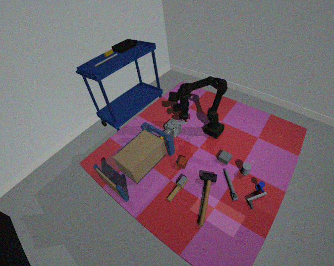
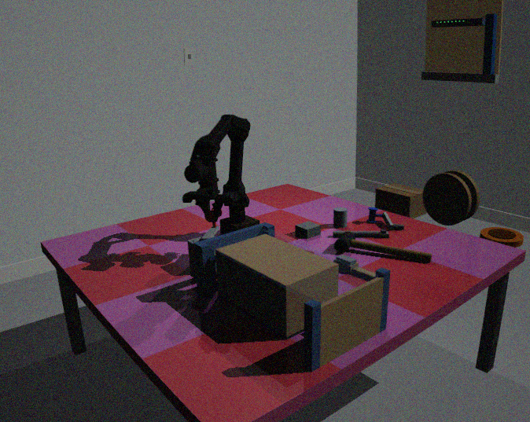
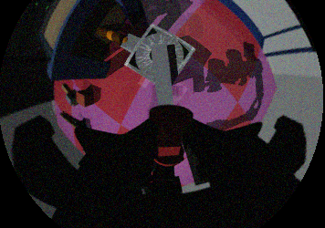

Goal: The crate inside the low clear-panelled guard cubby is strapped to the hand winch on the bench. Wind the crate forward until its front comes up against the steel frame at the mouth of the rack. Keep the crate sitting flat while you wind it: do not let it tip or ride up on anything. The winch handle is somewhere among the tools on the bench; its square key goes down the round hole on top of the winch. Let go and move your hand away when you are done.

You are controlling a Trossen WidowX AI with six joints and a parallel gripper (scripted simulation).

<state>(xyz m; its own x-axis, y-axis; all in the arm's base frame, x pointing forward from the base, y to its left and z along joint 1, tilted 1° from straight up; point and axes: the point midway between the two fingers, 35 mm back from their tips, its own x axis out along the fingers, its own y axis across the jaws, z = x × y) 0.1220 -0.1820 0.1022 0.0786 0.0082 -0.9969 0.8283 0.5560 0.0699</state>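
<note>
The red-knobbed winch handle lies 2 cm to the right of my gripper tip, 2 cm below it and 2 cm ahead of it. From my gripper tip the other things lie so: frame (22 cm ahead, 6 cm to the right, 2 cm below); then red knob (1 cm to the left, 1 cm behind, 1 cm above); then grey winch (9 cm below, 7 cm to the right, 5 cm ahead).
</note>
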